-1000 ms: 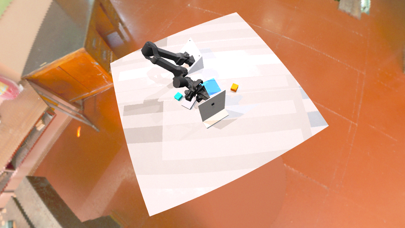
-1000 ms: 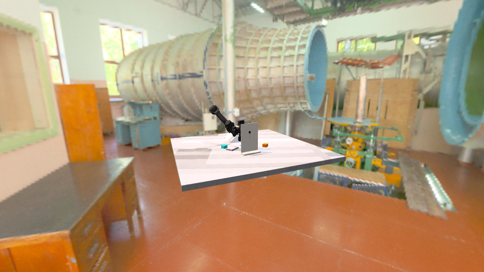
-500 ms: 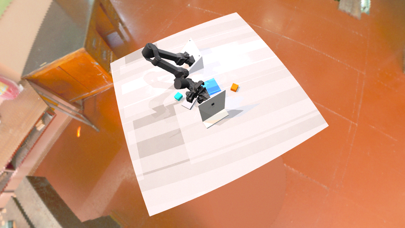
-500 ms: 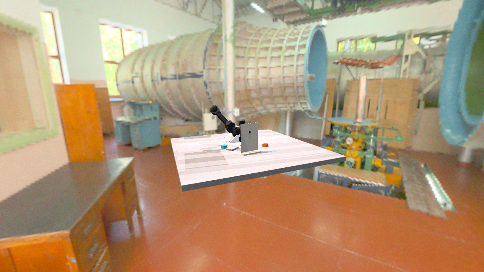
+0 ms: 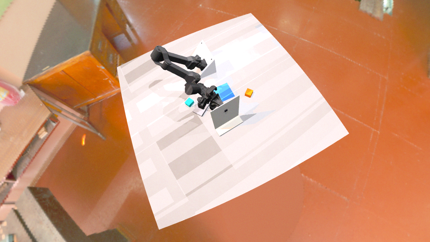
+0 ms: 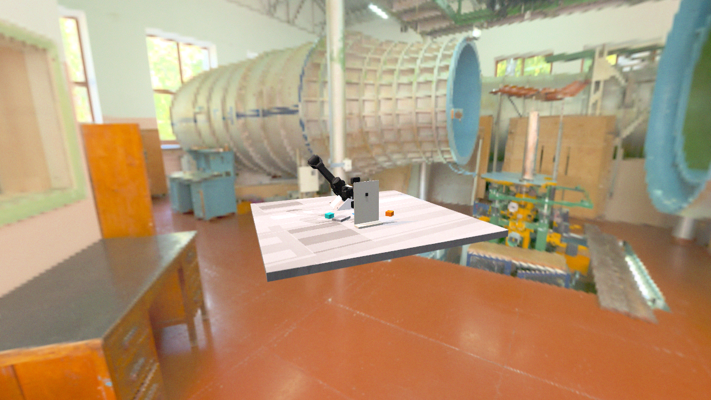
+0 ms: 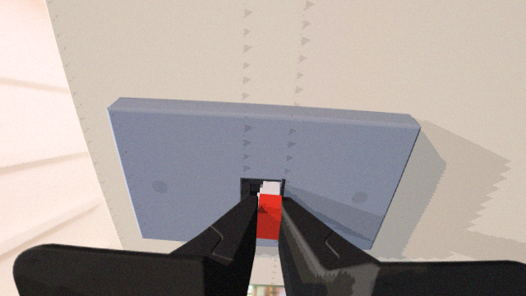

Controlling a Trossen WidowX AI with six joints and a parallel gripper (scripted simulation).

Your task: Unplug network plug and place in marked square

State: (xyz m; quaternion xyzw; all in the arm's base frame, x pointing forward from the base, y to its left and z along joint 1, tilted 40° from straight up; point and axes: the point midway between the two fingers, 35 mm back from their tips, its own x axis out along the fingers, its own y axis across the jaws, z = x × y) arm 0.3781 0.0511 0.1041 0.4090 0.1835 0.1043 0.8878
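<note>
My gripper tip is now 19 cm past the blue marked square, 6 cm to the right of it and 18 cm above it. Also, from my gripper tip: small grey flat plate (15 cm behind, 11 cm to the right, 17 cm below); network plug (right at my gripper tip); upright panel (2 cm ahead, 6 cm below).
</note>
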